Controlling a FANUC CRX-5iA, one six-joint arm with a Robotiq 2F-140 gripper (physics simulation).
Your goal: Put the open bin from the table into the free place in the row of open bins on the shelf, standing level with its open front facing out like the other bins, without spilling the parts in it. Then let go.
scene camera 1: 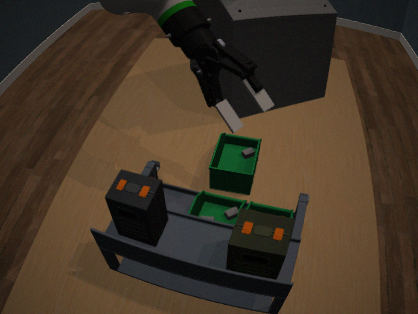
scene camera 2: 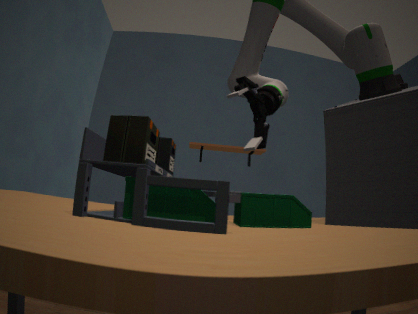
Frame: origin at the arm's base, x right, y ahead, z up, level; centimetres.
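Seen in the pictures: gripper, fingertip midpoint: (scene camera 1: 252,120) (scene camera 2: 241,123); arm's base, link origin: (scene camera 2: 380,95).
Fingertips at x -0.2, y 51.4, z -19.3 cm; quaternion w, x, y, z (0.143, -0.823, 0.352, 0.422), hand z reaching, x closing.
Pixels of each thing's top centre, then the offset from my fingertips to it.
- loose green open bin, top centre: (scene camera 1: 237,146) (scene camera 2: 272,195) dx +2.6, dy -9.7, dz -16.2 cm
- grey part, top centre: (scene camera 1: 248,151) dx -0.3, dy -14.2, dz -21.9 cm
The loose green open bin (scene camera 1: 231,181) (scene camera 2: 272,211) stands upright and level on the table, apart from the shelf, with a grey part (scene camera 1: 248,152) inside. The grey shelf (scene camera 1: 190,246) (scene camera 2: 140,197) holds green bins in its lower row: one bin (scene camera 1: 218,203) with grey parts, and another bin (scene camera 1: 270,207) to its right, partly hidden by a case. In scene camera 1 the stretch of row left of them holds no bin; the upper board hides part of it. My gripper (scene camera 1: 248,113) (scene camera 2: 246,118) is wide open and empty, above and behind the loose bin, tilted, not touching it.
Two dark cases with orange latches, one case (scene camera 1: 137,210) at the left and one case (scene camera 1: 260,245) (scene camera 2: 130,140) at the right, stand on the shelf's upper board. The grey robot pedestal (scene camera 1: 285,60) (scene camera 2: 372,165) stands behind the loose bin. A brown wall board (scene camera 2: 215,147) shows in the background.
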